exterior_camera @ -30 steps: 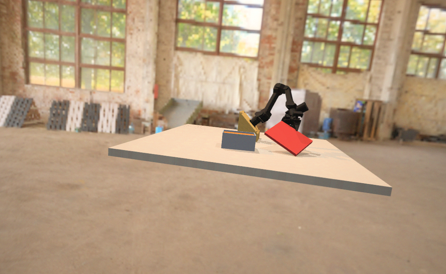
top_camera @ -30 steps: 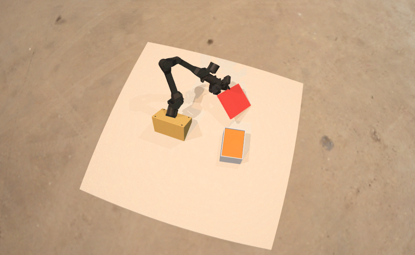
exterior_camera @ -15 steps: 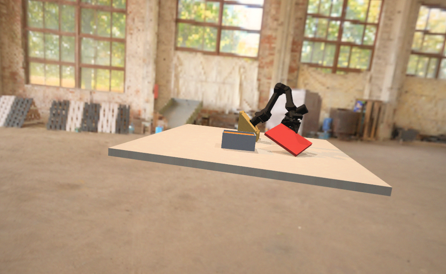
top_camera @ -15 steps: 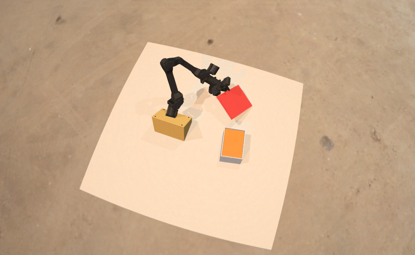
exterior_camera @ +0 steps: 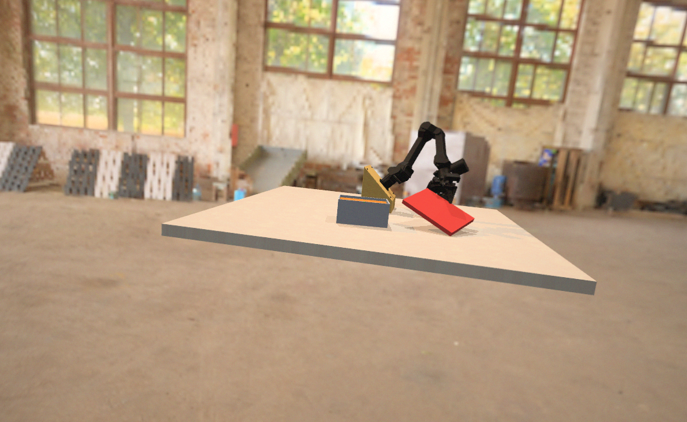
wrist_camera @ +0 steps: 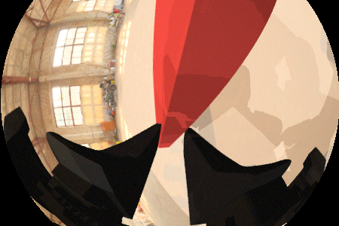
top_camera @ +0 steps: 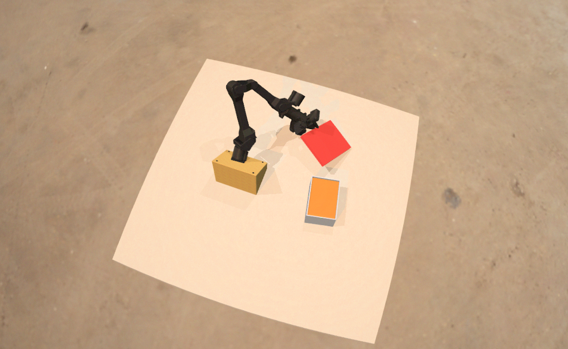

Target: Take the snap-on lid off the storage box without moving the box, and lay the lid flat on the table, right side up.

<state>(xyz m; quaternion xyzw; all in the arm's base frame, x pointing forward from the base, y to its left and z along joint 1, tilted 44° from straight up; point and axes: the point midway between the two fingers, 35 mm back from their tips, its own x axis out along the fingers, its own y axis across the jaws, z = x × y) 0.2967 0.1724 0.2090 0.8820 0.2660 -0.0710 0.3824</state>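
Now: gripper tip 6 cm to the left of the red lid, 6 cm short of it and 2 cm above it. Round my gripper tip: grey storage box 36 cm to the right, 9 cm ahead, 5 cm below.
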